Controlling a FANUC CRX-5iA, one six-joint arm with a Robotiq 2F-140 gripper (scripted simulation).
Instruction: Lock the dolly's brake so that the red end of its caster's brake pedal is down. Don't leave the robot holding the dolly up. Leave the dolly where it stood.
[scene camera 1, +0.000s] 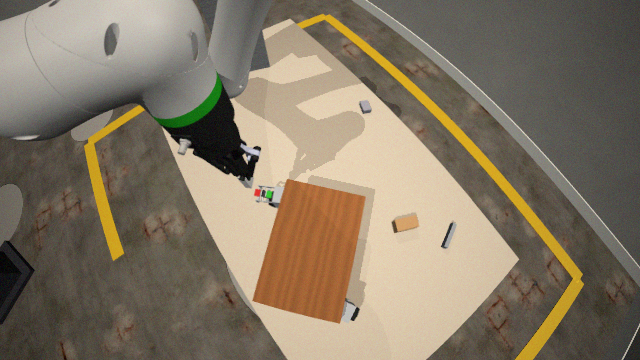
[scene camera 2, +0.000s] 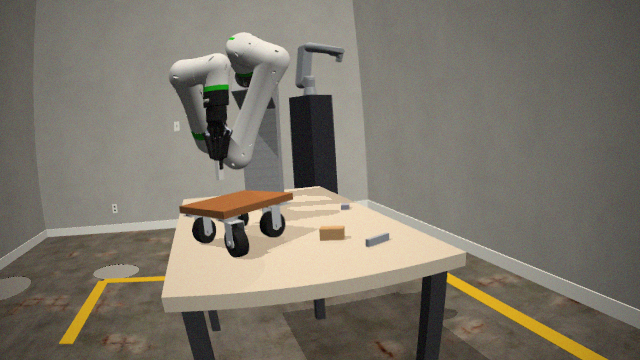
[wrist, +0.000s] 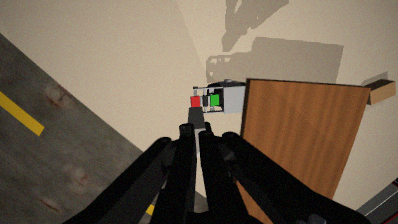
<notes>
I see my gripper (scene camera 1: 249, 182).
My gripper shows as well in scene camera 2 (scene camera 2: 220, 179) and in the wrist view (wrist: 196, 117).
</notes>
